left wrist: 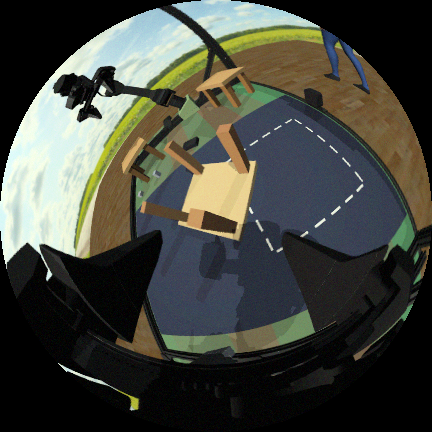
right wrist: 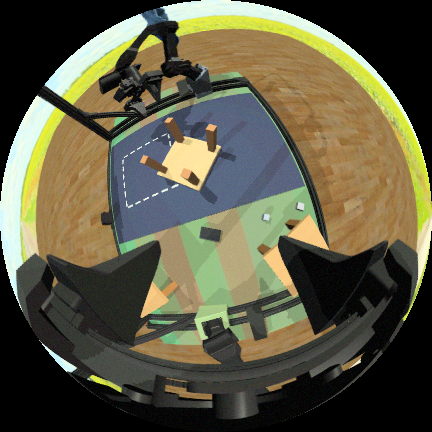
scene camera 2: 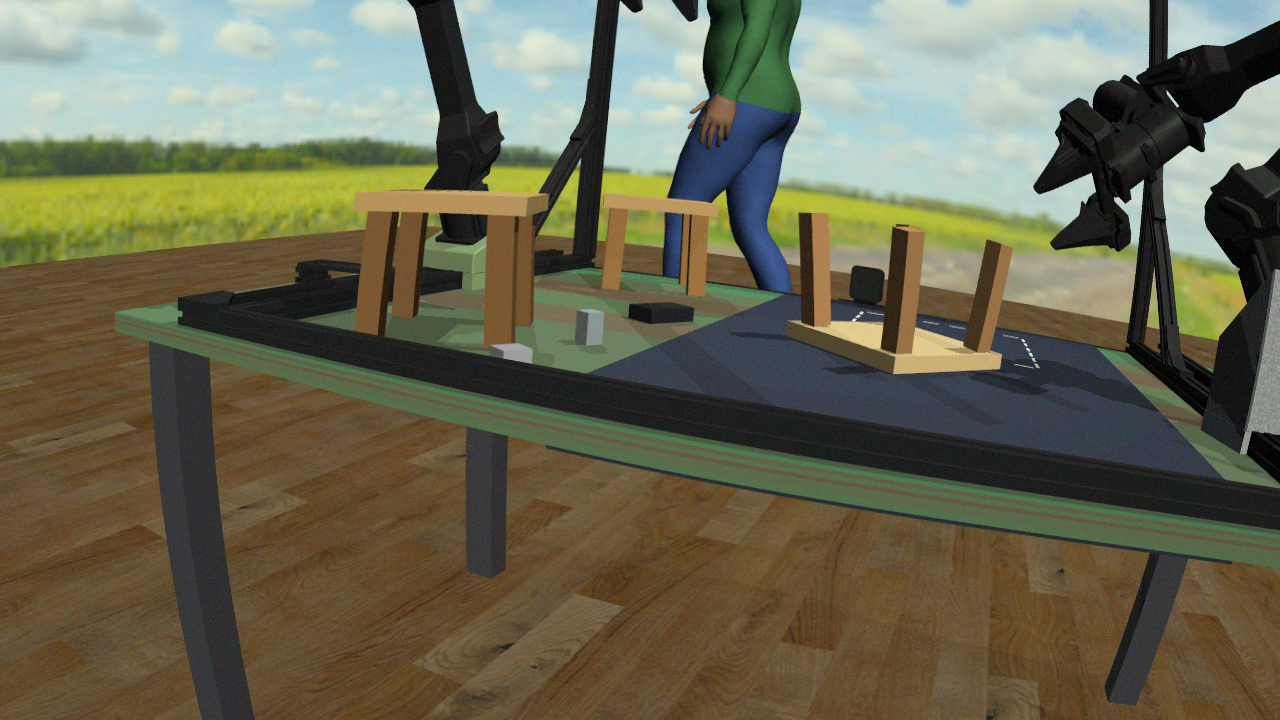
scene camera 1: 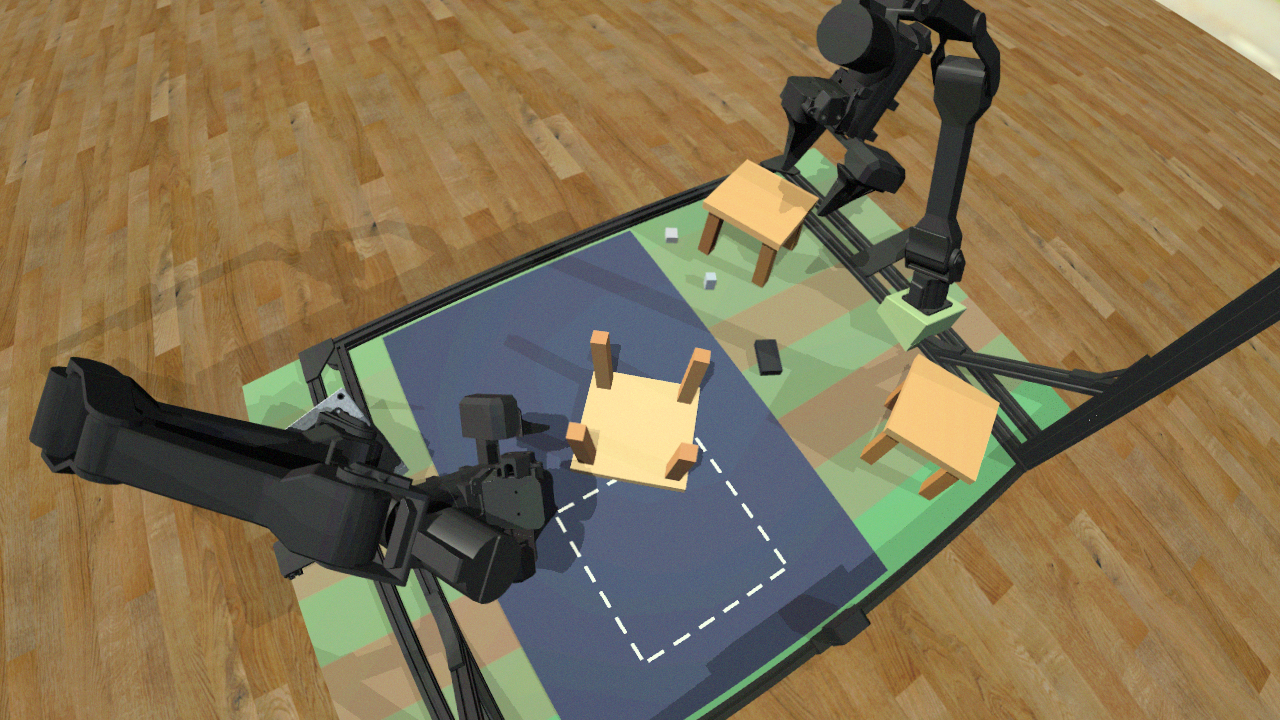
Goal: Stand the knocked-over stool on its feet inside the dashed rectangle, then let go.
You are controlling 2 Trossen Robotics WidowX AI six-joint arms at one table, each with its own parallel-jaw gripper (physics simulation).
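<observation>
The knocked-over stool (scene camera 1: 640, 420) (scene camera 2: 895, 357) (left wrist: 220, 192) (right wrist: 190, 160) lies upside down on the blue mat, its pale seat underneath and four brown legs pointing up. Its seat overlaps one corner of the dashed rectangle (scene camera 1: 646, 660) (right wrist: 128, 206) and hides it; most of the seat lies outside. My left gripper (scene camera 2: 1046, 215) (left wrist: 224, 238) is open and empty, above the mat beside the stool, apart from it; one finger is hidden in scene camera 1. My right gripper (scene camera 1: 804, 190) (right wrist: 219, 245) is open and empty, high up near the table's far right end in scene camera 1.
Two upright stools (scene camera 1: 760, 204) (scene camera 1: 944, 416) stand on the striped part near the right arm's base. A black block (scene camera 1: 768, 356) (scene camera 2: 660, 312) and two small grey blocks (scene camera 1: 671, 235) (scene camera 1: 709, 280) lie there. Dark rails edge the table. A person (scene camera 2: 760, 152) stands beyond it.
</observation>
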